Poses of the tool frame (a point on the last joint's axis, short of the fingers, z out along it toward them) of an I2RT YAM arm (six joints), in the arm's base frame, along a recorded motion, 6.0 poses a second.
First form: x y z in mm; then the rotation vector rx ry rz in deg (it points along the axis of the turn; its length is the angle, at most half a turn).
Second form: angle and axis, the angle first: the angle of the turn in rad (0 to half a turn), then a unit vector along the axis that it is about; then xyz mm. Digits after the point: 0 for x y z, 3 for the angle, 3 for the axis.
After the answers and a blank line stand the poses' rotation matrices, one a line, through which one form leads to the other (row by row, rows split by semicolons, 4 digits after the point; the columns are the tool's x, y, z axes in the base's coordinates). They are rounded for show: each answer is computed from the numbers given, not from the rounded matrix.
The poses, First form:
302, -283, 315, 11.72, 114.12, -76.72
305, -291, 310, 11.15, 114.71, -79.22
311, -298, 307, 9.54, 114.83, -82.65
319, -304, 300, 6.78, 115.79, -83.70
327, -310, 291, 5.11, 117.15, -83.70
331, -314, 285, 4.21, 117.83, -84.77
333, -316, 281, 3.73, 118.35, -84.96
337, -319, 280, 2.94, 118.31, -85.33
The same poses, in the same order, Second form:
2.409, 0.085, 0.827, -0.556, 302, -283, 315
2.441, 0.080, 0.820, -0.566, 305, -291, 310
2.475, 0.067, 0.810, -0.583, 311, -298, 307
2.496, 0.047, 0.810, -0.585, 319, -304, 300
2.514, 0.035, 0.813, -0.581, 327, -310, 291
2.534, 0.029, 0.811, -0.584, 331, -314, 285
2.544, 0.026, 0.812, -0.583, 333, -316, 281
2.546, 0.020, 0.811, -0.585, 337, -319, 280

-0.7307 0.4943 0.4709; -0.2495 0.4487 -0.8581; -0.6355 -0.7445 -0.2045
-0.7532 0.4806 0.4492; -0.2499 0.4226 -0.8712; -0.6085 -0.7684 -0.1982
-0.7778 0.4577 0.4307; -0.2631 0.3852 -0.8845; -0.5708 -0.8013 -0.1792
-0.7950 0.4209 0.4369; -0.2828 0.3799 -0.8807; -0.5367 -0.8237 -0.1830
-0.8074 0.3931 0.4399; -0.2887 0.3869 -0.8758; -0.5145 -0.8341 -0.1989
-0.8198 0.3759 0.4321; -0.2902 0.3778 -0.8792; -0.4937 -0.8461 -0.2007
-0.8253 0.3662 0.4300; -0.2903 0.3781 -0.8791; -0.4845 -0.8503 -0.2057
-0.8273 0.3578 0.4331; -0.2980 0.3740 -0.8783; -0.4761 -0.8557 -0.2028

